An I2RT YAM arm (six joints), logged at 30 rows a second.
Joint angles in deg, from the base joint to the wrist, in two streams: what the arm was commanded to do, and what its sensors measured. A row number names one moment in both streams.
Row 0, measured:
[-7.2 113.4 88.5 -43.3 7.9 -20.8]
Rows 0 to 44, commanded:
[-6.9 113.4 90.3 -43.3 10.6 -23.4]
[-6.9 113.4 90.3 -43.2 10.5 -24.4]
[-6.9 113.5 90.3 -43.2 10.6 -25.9]
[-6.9 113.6 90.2 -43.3 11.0 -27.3]
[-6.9 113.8 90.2 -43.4 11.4 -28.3]
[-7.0 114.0 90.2 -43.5 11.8 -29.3]
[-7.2 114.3 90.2 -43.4 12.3 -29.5]
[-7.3 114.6 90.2 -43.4 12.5 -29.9]
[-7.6 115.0 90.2 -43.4 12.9 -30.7]
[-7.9 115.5 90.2 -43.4 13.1 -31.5]
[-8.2 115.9 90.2 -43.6 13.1 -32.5]
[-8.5 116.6 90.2 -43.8 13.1 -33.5]
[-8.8 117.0 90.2 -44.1 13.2 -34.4]
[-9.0 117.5 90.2 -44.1 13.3 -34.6]
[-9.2 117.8 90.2 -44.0 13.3 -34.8]
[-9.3 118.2 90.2 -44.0 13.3 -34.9]
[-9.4 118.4 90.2 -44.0 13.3 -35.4]
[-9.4 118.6 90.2 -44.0 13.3 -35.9]
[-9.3 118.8 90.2 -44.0 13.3 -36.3]
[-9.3 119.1 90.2 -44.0 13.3 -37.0]
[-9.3 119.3 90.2 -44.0 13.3 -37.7]
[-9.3 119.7 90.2 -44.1 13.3 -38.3]
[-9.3 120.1 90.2 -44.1 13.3 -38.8]
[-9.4 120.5 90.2 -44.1 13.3 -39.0]
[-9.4 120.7 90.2 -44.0 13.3 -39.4]
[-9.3 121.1 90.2 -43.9 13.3 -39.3]
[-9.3 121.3 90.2 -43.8 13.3 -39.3]
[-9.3 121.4 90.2 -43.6 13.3 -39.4]
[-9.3 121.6 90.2 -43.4 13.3 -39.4]
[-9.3 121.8 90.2 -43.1 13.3 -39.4]
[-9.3 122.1 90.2 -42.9 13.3 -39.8]
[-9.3 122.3 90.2 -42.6 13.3 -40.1]
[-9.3 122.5 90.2 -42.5 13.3 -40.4]
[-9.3 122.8 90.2 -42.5 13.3 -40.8]
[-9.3 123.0 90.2 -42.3 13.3 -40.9]
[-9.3 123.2 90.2 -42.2 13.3 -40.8]
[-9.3 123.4 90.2 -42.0 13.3 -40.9]
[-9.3 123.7 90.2 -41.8 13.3 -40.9]
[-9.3 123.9 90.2 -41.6 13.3 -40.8]
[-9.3 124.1 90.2 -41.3 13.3 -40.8]
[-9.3 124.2 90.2 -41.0 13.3 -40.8]
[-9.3 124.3 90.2 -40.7 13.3 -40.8]
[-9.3 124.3 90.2 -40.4 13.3 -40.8]
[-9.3 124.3 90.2 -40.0 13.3 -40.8]
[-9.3 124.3 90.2 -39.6 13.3 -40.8]
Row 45, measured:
[-9.5 123.3 89.1 -40.1 13.2 -40.7]
